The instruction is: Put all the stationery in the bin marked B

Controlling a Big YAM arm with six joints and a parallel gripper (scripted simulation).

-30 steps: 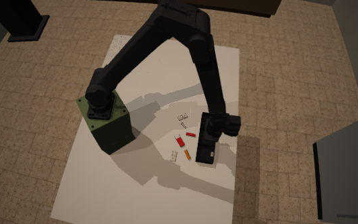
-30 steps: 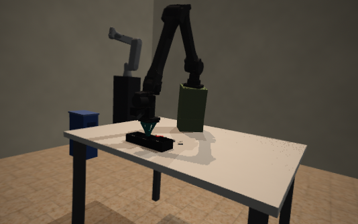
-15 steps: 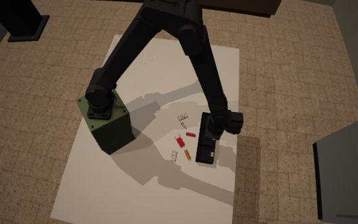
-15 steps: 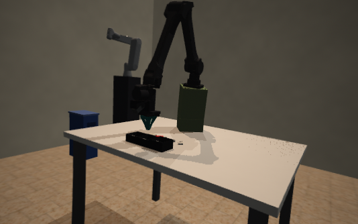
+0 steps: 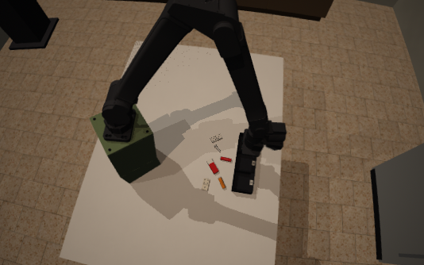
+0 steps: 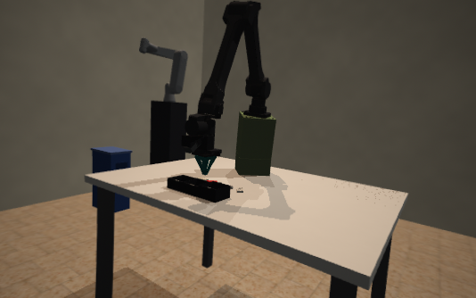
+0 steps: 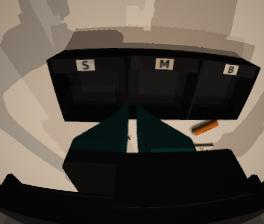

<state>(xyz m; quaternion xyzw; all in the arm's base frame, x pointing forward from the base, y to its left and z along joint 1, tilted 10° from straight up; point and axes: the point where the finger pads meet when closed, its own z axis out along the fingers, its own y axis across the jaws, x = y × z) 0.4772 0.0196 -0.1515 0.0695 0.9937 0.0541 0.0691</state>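
Right now the red block is 150 mm behind my hand, 80 mm below it and 40 mm to the right of it. The rest, counted from my hand: row of bins 60 mm below, 30 mm to the right, 10 mm behind; then metal clip 130 mm behind, 80 mm below, 40 mm to the left; then orange stick 120 mm to the right, 100 mm behind, 80 mm below.
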